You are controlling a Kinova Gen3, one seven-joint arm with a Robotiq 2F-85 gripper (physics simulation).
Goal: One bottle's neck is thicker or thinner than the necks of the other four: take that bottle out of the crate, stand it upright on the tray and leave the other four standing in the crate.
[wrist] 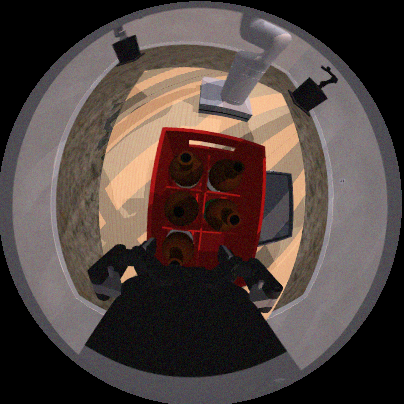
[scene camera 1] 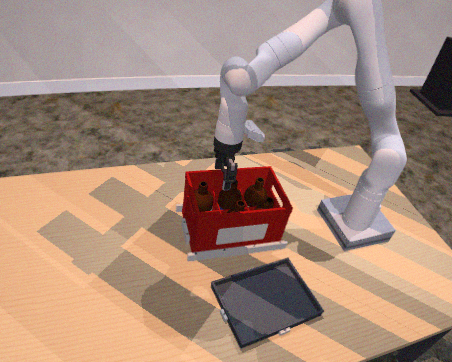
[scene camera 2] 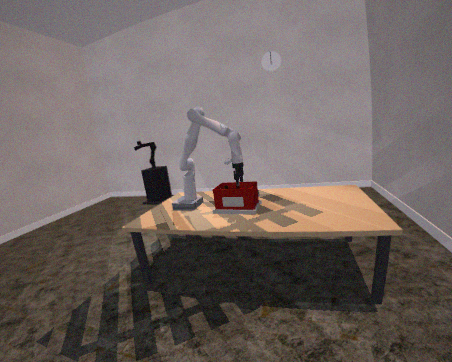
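A dark grey tray [scene camera 1: 258, 303] is here in the scene. As for my gripper [scene camera 1: 221, 178], it is open and holds nothing, and I can see it in the wrist view [wrist: 186, 248] as well.
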